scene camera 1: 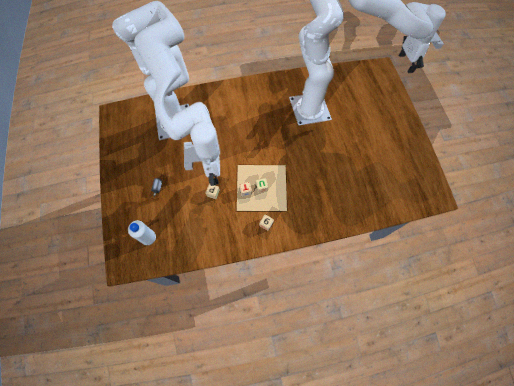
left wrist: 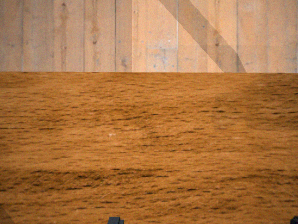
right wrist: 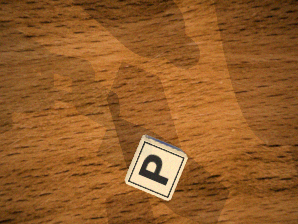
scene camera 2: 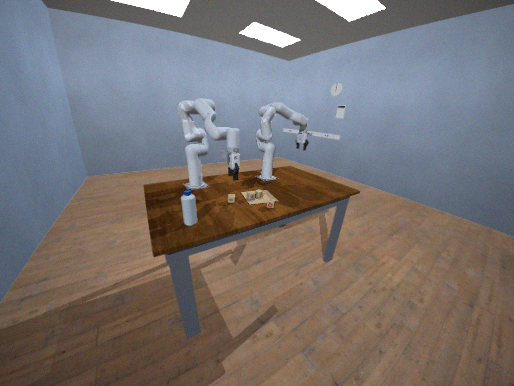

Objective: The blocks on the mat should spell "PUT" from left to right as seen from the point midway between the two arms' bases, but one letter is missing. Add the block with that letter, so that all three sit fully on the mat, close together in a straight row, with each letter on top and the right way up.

Note:
I see a pale mat (scene camera 1: 274, 199) and a P block (right wrist: 156, 167).
The left wrist view misses the pale mat: it is out of frame. The right wrist view misses the pale mat: it is out of frame.

